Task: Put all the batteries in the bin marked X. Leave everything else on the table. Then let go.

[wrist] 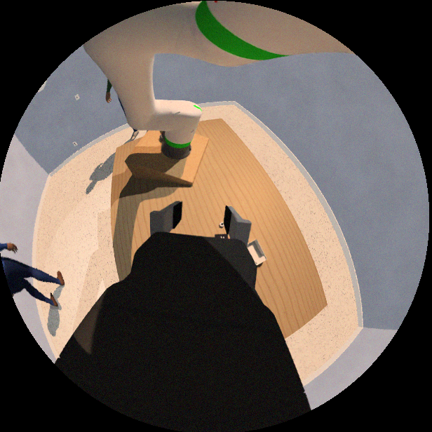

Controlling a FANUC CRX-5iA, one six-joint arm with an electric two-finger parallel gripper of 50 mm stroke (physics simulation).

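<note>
My gripper (202,212) is open and empty, its two dark fingers wide apart above the wooden table. A small round white thing with a dark centre (221,225) lies on the table, close to the right finger in the view. A small dark thing (220,236) shows partly just below it, cut off by the gripper body and right finger. Part of a pale bin tray (258,260) shows right of the right finger; the rest is hidden behind the gripper. No X mark can be made out. I cannot tell any battery for certain at this size.
The wooden table (280,240) spreads below the gripper. The arm's base stands on a wooden block (199,158) at the table's upper left in the view. Dark shadows fall along the left side. A person's legs (37,273) show on the floor at the far left.
</note>
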